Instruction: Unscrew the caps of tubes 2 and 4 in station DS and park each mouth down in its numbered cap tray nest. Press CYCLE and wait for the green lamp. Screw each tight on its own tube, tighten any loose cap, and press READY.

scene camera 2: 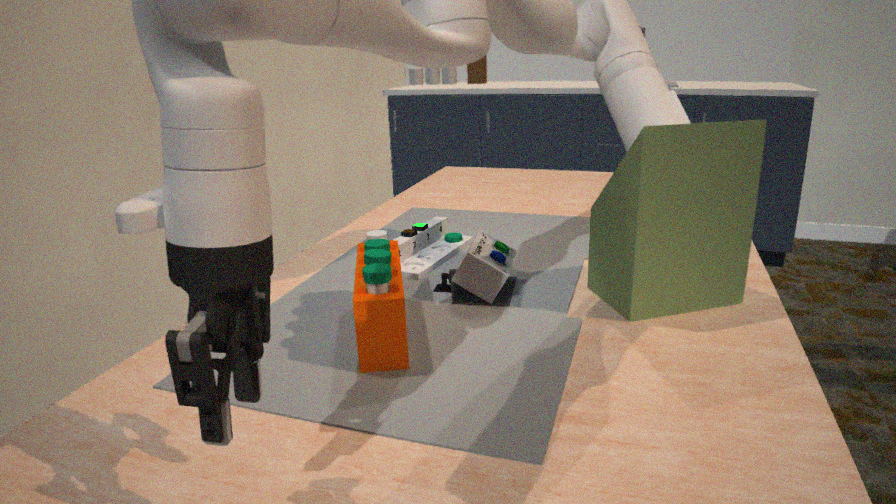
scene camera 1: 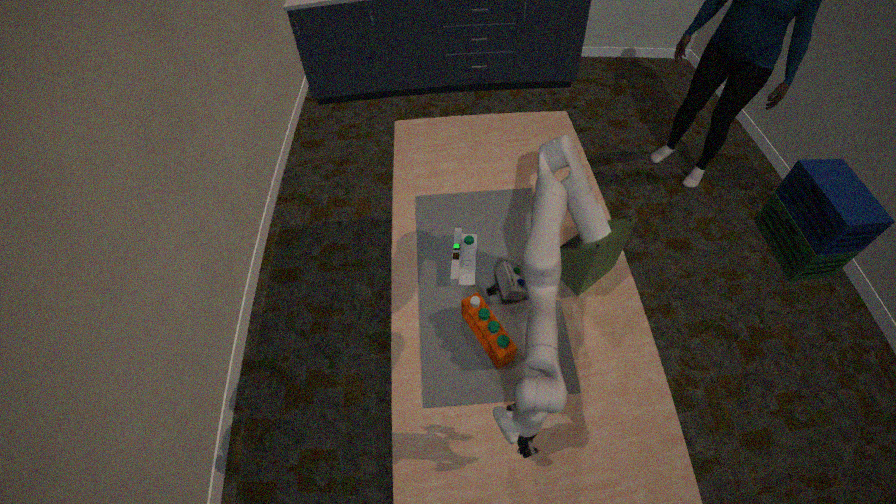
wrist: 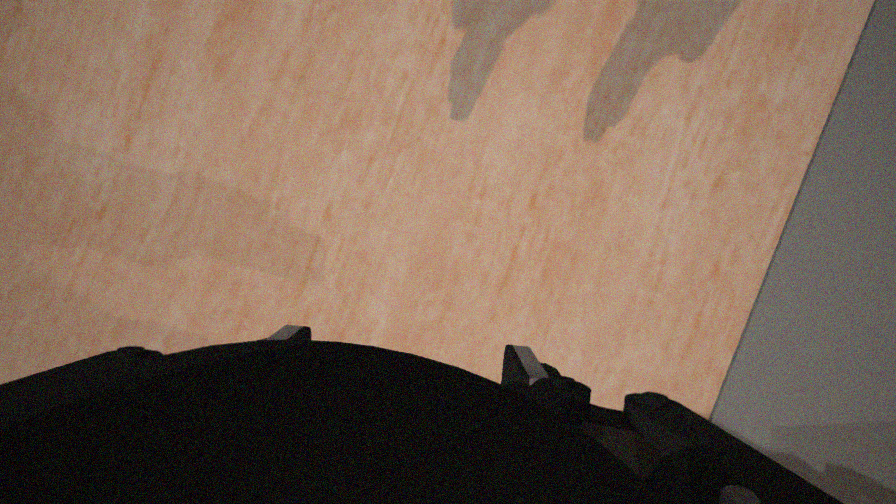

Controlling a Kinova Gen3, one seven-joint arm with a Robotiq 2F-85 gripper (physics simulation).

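Note:
The orange tube rack (scene camera 1: 488,330) stands on the grey mat (scene camera 1: 482,300). Three of its tubes carry green caps (scene camera 2: 376,272). The tube at the end nearest the cap tray is bare and white (scene camera 1: 474,300). The white cap tray (scene camera 1: 463,257) holds one green cap (scene camera 1: 468,240), which also shows in scene camera 2 (scene camera 2: 453,236). A green lamp (scene camera 2: 419,225) glows beside it. The tilted button box (scene camera 2: 482,275) has a green button (scene camera 2: 501,246) and a blue button (scene camera 2: 498,255). My gripper (scene camera 2: 213,401) is open and empty, low over bare wood off the mat's near corner, well apart from the rack. Its fingertips (wrist: 406,351) show over wood.
The arm stands on a green block (scene camera 2: 673,216) at the table's right edge. A person (scene camera 1: 733,75) stands beyond the table's far right. Blue and green crates (scene camera 1: 820,216) sit on the floor at right. A dark blue cabinet (scene camera 1: 438,43) lines the back wall.

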